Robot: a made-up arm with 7 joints. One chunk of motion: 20 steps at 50 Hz.
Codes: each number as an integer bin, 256 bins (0 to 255) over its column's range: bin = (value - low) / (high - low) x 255, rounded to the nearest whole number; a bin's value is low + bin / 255 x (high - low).
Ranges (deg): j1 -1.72..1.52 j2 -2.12..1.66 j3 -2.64..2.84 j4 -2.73..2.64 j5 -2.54..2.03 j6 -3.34..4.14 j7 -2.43..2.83
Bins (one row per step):
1: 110 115 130 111 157 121 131
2: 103 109 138 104 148 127 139
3: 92 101 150 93 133 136 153
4: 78 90 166 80 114 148 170
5: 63 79 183 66 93 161 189
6: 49 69 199 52 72 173 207
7: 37 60 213 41 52 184 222
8: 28 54 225 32 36 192 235
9: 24 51 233 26 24 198 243
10: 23 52 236 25 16 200 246
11: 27 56 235 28 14 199 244
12: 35 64 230 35 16 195 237
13: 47 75 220 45 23 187 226
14: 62 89 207 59 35 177 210
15: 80 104 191 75 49 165 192
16: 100 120 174 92 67 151 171
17: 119 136 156 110 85 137 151
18: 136 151 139 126 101 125 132
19: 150 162 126 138 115 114 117
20: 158 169 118 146 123 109 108
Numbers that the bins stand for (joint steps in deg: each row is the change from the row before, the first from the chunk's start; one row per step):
1: -0.322 -0.415 0.154 -0.392 0.274 0.209 0.272
2: -0.411 -0.504 0.326 -0.540 0.112 0.385 0.437
3: -0.551 -0.623 0.584 -0.772 -0.156 0.649 0.726
4: -0.729 -0.786 0.927 -1.045 -0.497 1.001 1.077
5: -0.920 -0.949 1.293 -1.340 -0.873 1.383 1.469
6: -1.097 -1.097 1.637 -1.635 -1.250 1.735 1.840
7: -1.250 -1.231 1.937 -1.867 -1.608 2.057 2.149
8: -1.364 -1.320 2.195 -2.056 -1.895 2.292 2.417
9: -1.415 -1.364 2.367 -2.182 -2.110 2.468 2.582
10: -1.428 -1.349 2.432 -2.204 -2.253 2.527 2.644
11: -1.377 -1.290 2.410 -2.140 -2.289 2.497 2.603
12: -1.275 -1.171 2.303 -1.993 -2.253 2.380 2.459
13: -1.123 -1.008 2.088 -1.782 -2.128 2.145 2.232
14: -0.932 -0.801 1.808 -1.488 -1.913 1.852 1.902
15: -0.704 -0.578 1.465 -1.151 -1.662 1.500 1.530
16: -0.449 -0.341 1.099 -0.793 -1.339 1.089 1.097
17: -0.208 -0.104 0.712 -0.414 -1.017 0.679 0.685
18: 0.008 0.118 0.347 -0.077 -0.730 0.327 0.293
19: 0.186 0.281 0.068 0.176 -0.479 0.004 -0.017
20: 0.288 0.385 -0.104 0.345 -0.336 -0.143 -0.202

